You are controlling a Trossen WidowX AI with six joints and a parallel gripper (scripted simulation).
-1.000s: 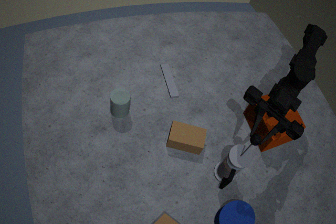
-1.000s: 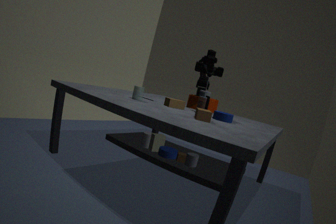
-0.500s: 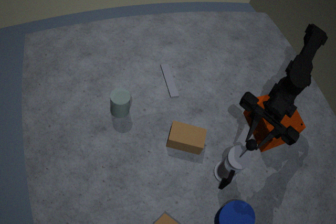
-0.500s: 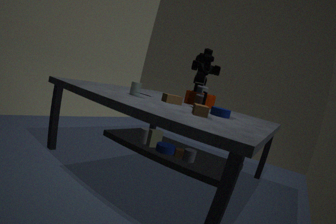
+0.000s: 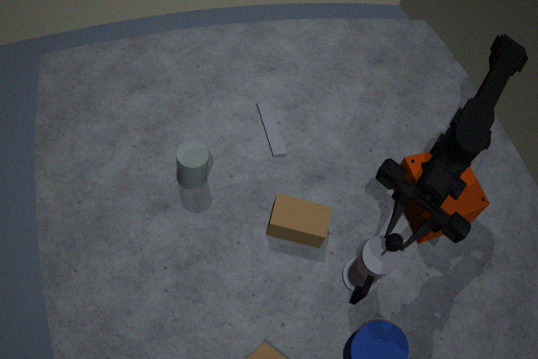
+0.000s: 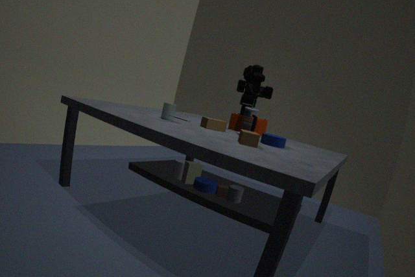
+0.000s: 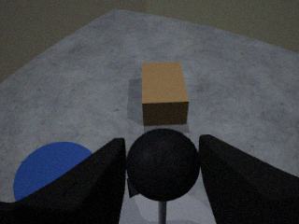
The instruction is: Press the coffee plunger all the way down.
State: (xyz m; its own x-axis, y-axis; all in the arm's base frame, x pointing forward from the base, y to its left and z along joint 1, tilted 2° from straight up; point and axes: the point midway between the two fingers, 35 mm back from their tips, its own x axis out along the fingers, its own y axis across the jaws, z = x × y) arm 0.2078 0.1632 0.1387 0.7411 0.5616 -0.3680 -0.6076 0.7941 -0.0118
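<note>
Now: gripper tip 1 cm past the coffee press and 11 cm above it. Also, from my gripper tip: pale green cylinder 27 cm ahead, 29 cm to the right, 18 cm below; then flat grey strip 7 cm ahead, 40 cm to the right, 21 cm below.
</note>
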